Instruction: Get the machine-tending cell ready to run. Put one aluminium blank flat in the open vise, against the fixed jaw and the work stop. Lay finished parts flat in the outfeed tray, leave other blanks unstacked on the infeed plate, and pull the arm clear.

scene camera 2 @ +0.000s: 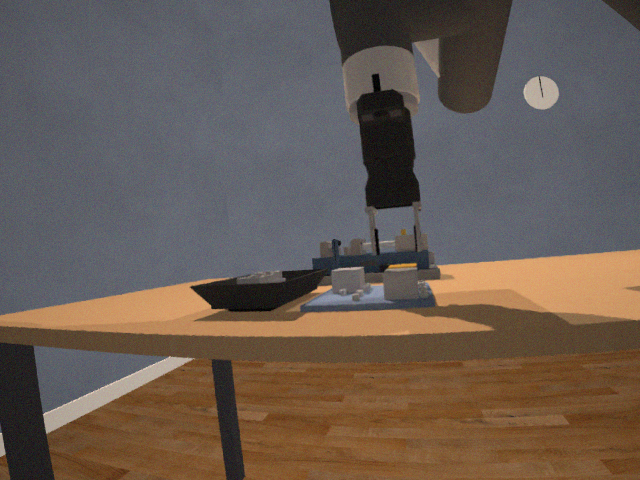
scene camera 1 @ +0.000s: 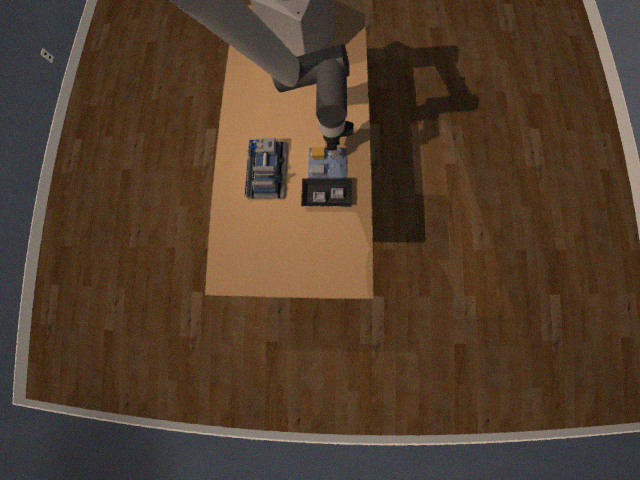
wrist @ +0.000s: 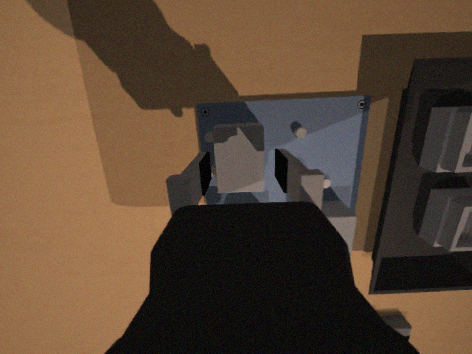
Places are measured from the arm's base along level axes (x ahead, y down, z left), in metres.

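Pixels of known places: gripper, fingertip midpoint: (scene camera 2: 397,253) (scene camera 1: 337,149) (wrist: 242,164).
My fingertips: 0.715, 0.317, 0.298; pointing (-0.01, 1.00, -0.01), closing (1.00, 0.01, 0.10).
Note:
Ahead of a thing's pixels: the offset from my fingertips to its middle, as dx, dy, dz. "spot": to the spot under its first point. Level surfaces: height alone.
My gripper (scene camera 1: 333,149) (scene camera 2: 395,252) (wrist: 242,164) is open and empty, pointing down a little above a grey blank @(-0.002, +0.041, -0.004) (scene camera 2: 400,284) (wrist: 239,167). In the wrist view this blank shows between the fingers, nearer the left one. It stands on the blue infeed plate @(+0.047, +0.063, -0.043) (scene camera 1: 338,168) (scene camera 2: 330,303) (wrist: 342,150). A second grey blank @(+0.097, +0.041, -0.084) (scene camera 1: 317,168) (scene camera 2: 347,279) (wrist: 342,227) stands apart on the plate. The dark outfeed tray (scene camera 1: 303,192) (scene camera 2: 248,298) (wrist: 387,215) holds two finished parts. The vise @(+0.116, +0.017, -0.343) (scene camera 1: 265,170) (scene camera 2: 398,260) stands across the table; what lies between its jaws is unclear.
A yellow block @(+0.008, +0.041, -0.094) (scene camera 1: 317,152) (scene camera 2: 402,266) sits on the infeed plate beside the blank near my gripper; my gripper hides it in the wrist view. Small pegs @(spot: +0.056, +0.051, +0.022) (wrist: 300,132) stick up from the plate. The tray adjoins the plate on the table @(dy +0.067) (scene camera 1: 289,248) (scene camera 2: 77,319).

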